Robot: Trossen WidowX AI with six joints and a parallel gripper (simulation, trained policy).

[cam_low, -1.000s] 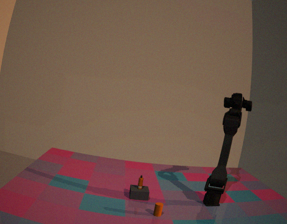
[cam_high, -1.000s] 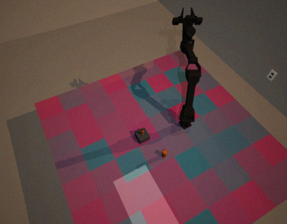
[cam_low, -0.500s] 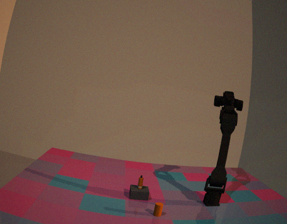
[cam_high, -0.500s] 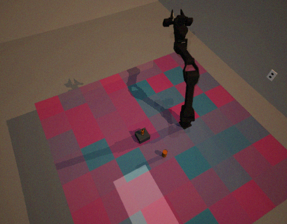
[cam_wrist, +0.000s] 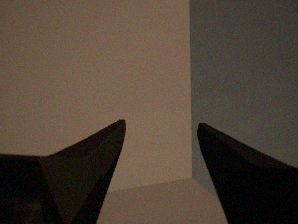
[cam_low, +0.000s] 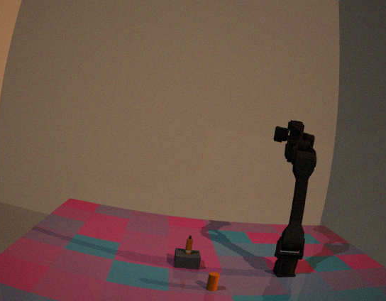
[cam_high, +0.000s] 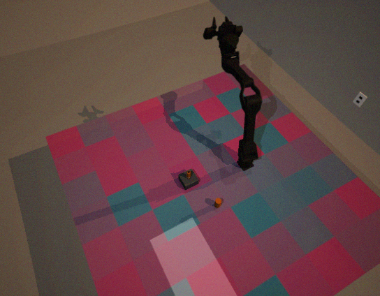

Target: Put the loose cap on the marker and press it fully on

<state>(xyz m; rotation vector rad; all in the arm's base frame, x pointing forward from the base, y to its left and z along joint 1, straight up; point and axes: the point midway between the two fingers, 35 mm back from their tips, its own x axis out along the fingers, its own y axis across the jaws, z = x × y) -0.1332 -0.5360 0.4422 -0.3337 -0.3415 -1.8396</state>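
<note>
Now: the orange cap 390 mm ahead of my gripper tip, 690 mm to the left of it and 430 mm below it. Also, from my gripper tip: dark grey holder block 450 mm ahead, 520 mm to the left, 440 mm below.
</note>
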